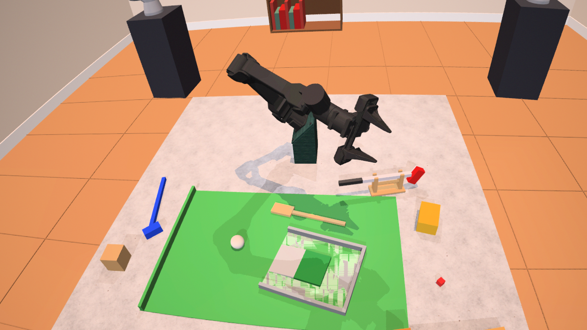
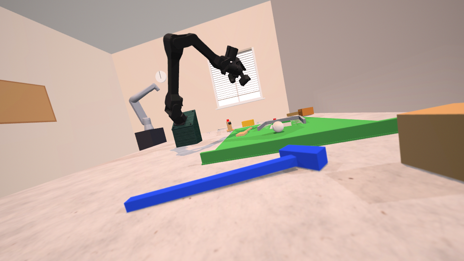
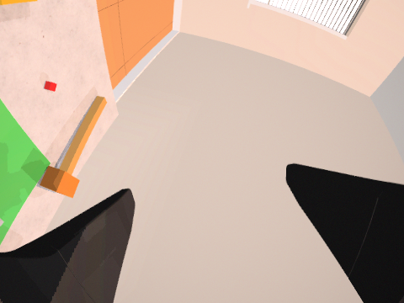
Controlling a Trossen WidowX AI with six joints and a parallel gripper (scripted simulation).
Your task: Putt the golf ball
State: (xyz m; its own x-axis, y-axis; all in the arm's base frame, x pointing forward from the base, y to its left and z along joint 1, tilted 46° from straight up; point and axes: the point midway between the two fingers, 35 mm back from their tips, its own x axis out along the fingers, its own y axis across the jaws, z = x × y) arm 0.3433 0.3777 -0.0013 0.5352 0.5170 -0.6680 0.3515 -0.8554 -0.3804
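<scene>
My gripper tip is 300 mm above the red putter, 210 mm past it and 20 mm to the right of it. From my gripper tip the other things lie so: wooden stand (320 mm below, 210 mm behind, 30 mm to the left); then tiny red cube (350 mm below, 190 mm to the left, 130 mm ahead); then yellow block (330 mm below, 170 mm to the left, 80 mm behind).
</scene>
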